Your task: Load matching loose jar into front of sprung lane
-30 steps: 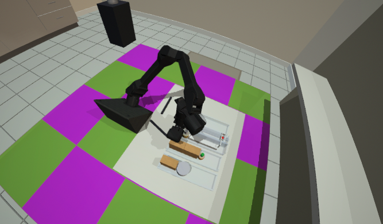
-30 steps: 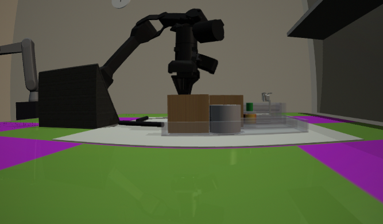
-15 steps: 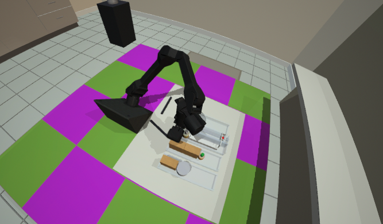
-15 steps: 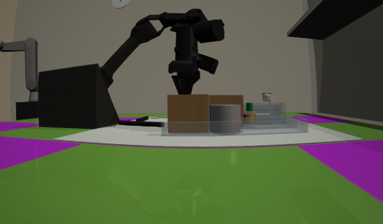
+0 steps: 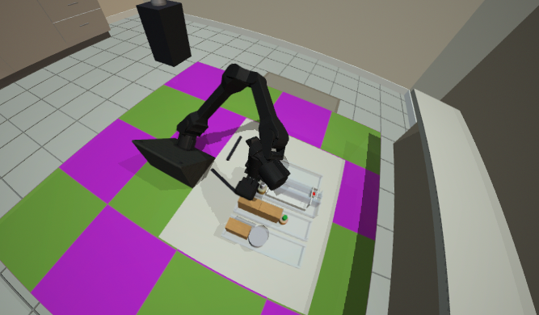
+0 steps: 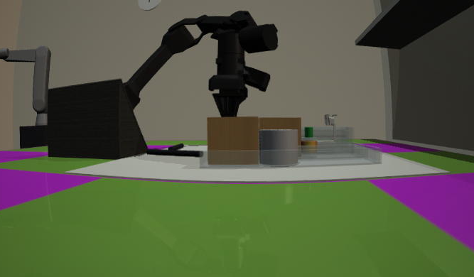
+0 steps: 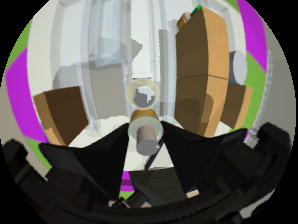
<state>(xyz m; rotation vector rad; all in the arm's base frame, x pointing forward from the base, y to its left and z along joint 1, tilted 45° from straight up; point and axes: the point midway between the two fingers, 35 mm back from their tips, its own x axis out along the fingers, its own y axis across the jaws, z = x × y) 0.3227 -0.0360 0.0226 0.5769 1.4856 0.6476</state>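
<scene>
The sprung lane lies 140 mm ahead of my gripper tip, 30 mm to the left of it and 30 mm below it. The rest, counted from my gripper tip: red mark: 220 mm ahead, 50 mm to the left, 20 mm above; then grey cylinder: 100 mm ahead, 160 mm to the right, 20 mm below.
</scene>
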